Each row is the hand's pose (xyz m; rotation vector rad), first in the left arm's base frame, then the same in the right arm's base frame.
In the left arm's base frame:
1: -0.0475 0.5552 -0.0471 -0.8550 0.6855 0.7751
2: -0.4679 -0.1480 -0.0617 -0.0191 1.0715 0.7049
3: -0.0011 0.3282 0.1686 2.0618 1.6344 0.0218
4: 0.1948 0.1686 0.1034 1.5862 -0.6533 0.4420
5: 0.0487 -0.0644 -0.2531 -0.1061 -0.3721 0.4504
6: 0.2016 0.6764 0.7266 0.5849 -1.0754 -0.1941
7: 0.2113 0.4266 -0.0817 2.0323 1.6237 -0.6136
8: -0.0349 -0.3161 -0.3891 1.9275 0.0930 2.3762
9: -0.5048 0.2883 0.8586 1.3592 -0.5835 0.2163
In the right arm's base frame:
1: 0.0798 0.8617 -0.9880 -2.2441 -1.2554 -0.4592
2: -0.1292 0.1359 -0.6703 -1.6917 -0.8083 0.1391
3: -0.2213 0.7648 -0.9765 -0.0034 0.3337 0.8561
4: -0.3447 0.8511 -0.7635 -0.3913 -1.0166 2.4420
5: -0.1586 0.6316 -0.4173 -1.6963 -2.2318 0.9503
6: -0.5112 1.0778 -1.5166 0.2460 2.5150 -1.8480
7: -0.0743 1.0154 -0.7948 0.3918 0.1433 0.6623
8: -0.1671 0.4383 -0.1906 -1.2972 1.3053 2.1919
9: -0.5309 0.2654 -1.5979 -0.3720 -1.3551 2.1834

